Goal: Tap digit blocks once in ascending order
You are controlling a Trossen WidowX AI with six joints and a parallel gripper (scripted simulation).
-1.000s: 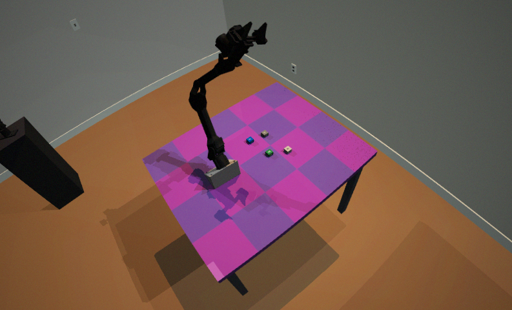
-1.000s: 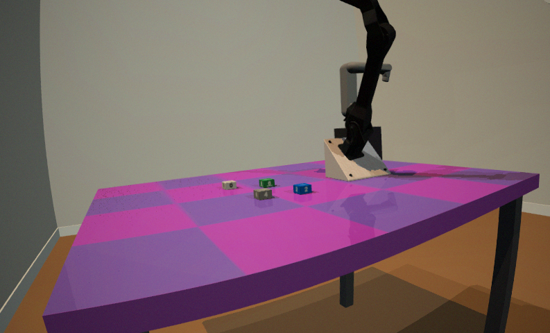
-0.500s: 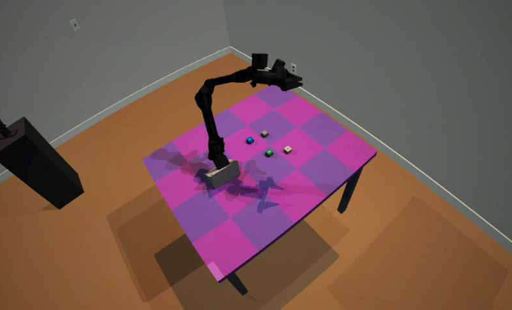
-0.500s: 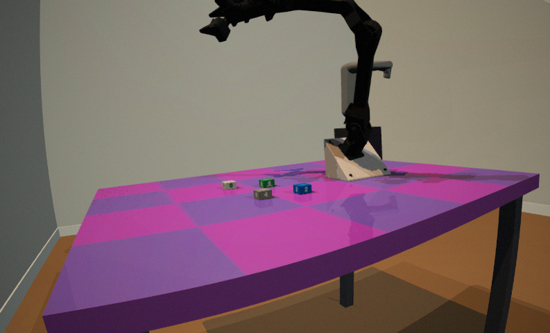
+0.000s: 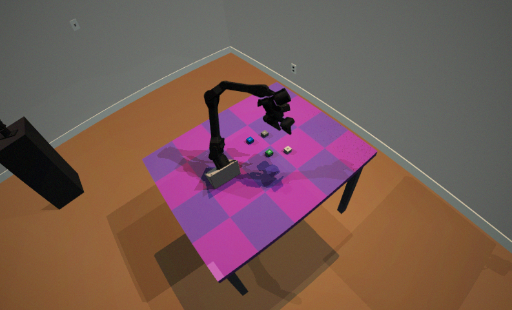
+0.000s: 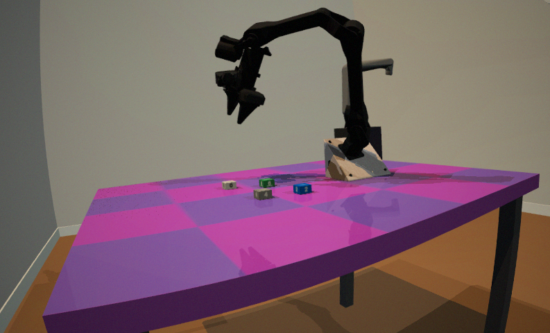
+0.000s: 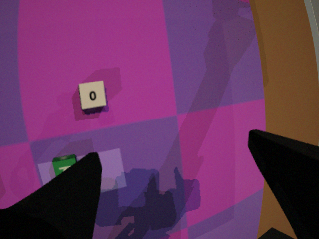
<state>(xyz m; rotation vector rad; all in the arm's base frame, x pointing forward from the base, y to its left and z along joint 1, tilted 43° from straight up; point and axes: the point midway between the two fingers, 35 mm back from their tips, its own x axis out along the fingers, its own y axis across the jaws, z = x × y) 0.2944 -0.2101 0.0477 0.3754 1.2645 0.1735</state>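
Right now my gripper tip is 18 cm above the beige block marked 0, 4 cm short of it and 2 cm to the right of it. From my gripper tip the other things lie so: grey-tan block: 20 cm to the left, 18 cm below, 3 cm ahead; blue block marked 2: 23 cm to the left, 18 cm below, 7 cm behind; green block: 18 cm below, 8 cm to the left, 5 cm behind.
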